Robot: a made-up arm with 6 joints.
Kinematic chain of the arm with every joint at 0, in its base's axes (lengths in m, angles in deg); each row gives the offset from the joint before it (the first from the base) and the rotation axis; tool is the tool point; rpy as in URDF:
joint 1: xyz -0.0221 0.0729 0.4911 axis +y
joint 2: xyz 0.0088 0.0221 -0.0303 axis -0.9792 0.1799 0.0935
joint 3: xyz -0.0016 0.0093 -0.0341 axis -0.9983 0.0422 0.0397
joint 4: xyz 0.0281 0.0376 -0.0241 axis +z
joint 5: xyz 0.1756 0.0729 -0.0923 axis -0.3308 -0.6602 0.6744
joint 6: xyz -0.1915 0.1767 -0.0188 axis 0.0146 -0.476 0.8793
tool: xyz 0.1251 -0.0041 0.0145 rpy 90 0 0
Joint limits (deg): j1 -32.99..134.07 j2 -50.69..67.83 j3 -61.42..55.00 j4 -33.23..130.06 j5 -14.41..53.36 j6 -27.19..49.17
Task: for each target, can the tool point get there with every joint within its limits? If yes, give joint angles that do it. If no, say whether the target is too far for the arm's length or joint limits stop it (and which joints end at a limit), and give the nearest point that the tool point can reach.
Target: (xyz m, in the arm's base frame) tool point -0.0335 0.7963 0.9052
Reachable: no: too far | nearest point -0.0675 0.4593 0.6945 | short by 0.399 m
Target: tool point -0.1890 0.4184 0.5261
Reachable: yes | joints 103.68 -16.28 4.50 22.01 28.12 16.31
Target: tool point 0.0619 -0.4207 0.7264
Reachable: no: joint limits stop it (at a limit: joint 1, joint 2, joint 3, joint 6) | nearest point -0.0009 -0.2386 0.6461 | short by 0.209 m
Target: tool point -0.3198 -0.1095 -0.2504
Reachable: no: too far | nearest point -0.1909 -0.0172 0.0707 | short by 0.358 m
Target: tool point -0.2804 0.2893 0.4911
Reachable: yes | joints 49.30 -34.66 3.29 89.85 35.80 22.36
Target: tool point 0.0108 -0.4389 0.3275
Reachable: no: joint limits stop it (at a limit: joint 2, joint 3, joint 5, joint 6) | nearest point 0.0055 -0.2717 0.3539 | short by 0.169 m
